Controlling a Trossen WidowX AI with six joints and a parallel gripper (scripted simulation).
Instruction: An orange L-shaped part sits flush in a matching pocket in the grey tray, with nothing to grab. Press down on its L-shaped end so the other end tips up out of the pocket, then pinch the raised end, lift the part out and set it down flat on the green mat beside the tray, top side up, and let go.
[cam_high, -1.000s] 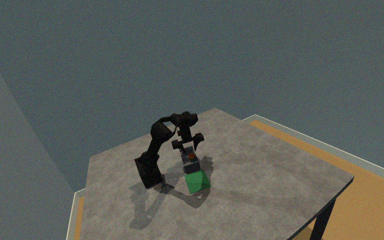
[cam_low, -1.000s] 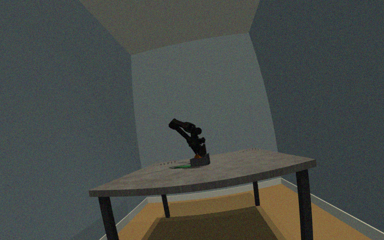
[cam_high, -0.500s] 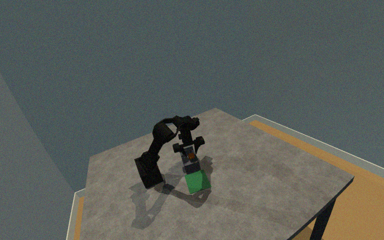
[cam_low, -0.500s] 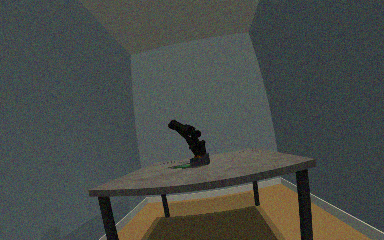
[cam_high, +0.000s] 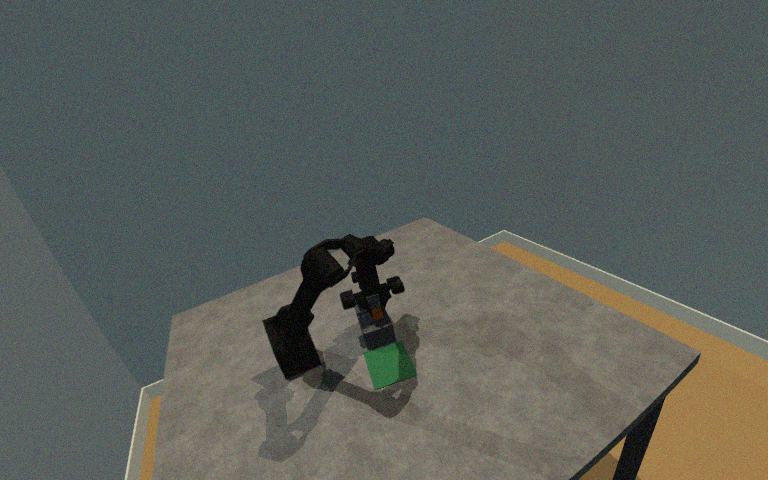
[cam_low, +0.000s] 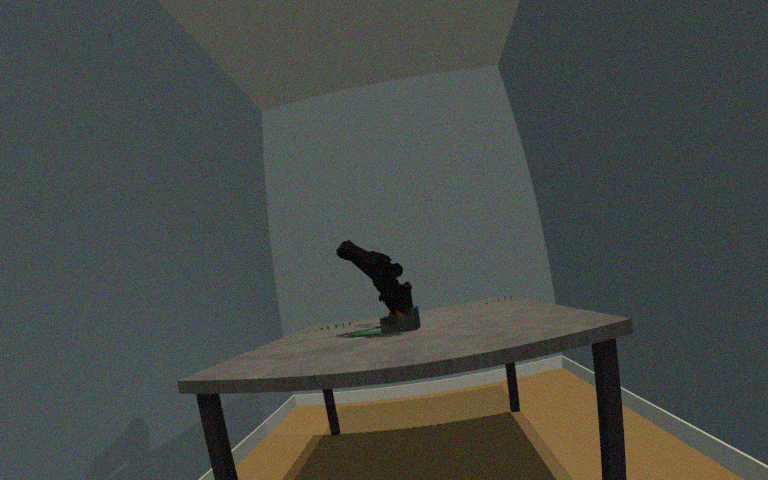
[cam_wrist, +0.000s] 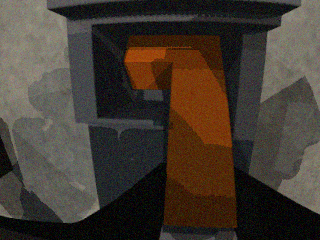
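My gripper tip is now 4 cm to the right of the orange part and 3 cm above it. Also, from my gripper tip: green mat: 5 cm behind, 13 cm to the right, 8 cm below.
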